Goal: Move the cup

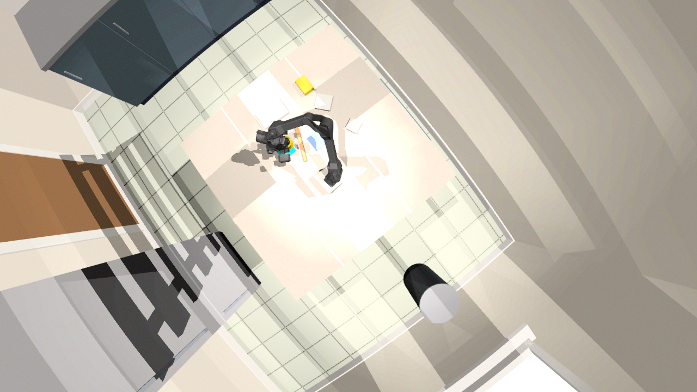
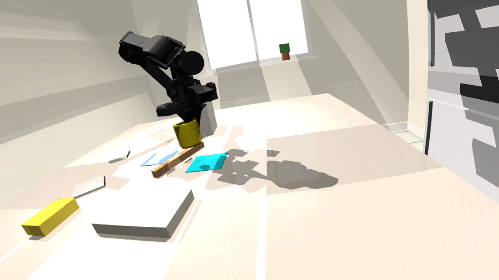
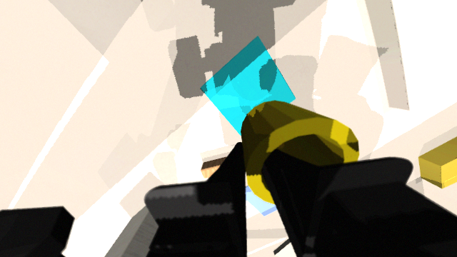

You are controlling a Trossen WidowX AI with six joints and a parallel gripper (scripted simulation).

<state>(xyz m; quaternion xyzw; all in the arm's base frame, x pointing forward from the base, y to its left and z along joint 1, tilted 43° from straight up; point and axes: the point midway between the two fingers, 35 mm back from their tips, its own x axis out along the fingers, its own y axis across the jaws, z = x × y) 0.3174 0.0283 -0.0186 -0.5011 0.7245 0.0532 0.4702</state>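
Now: gripper tip 40 mm short of the cyan pad, 20 mm to the right of it and 100 mm above it. The rest, counted from my gripper tip: wooden bar 20 mm behind, 70 mm to the right, 90 mm below; then grey slab 260 mm ahead, 90 mm to the right, 80 mm below; then yellow cup 20 mm ahead, 20 mm to the right.
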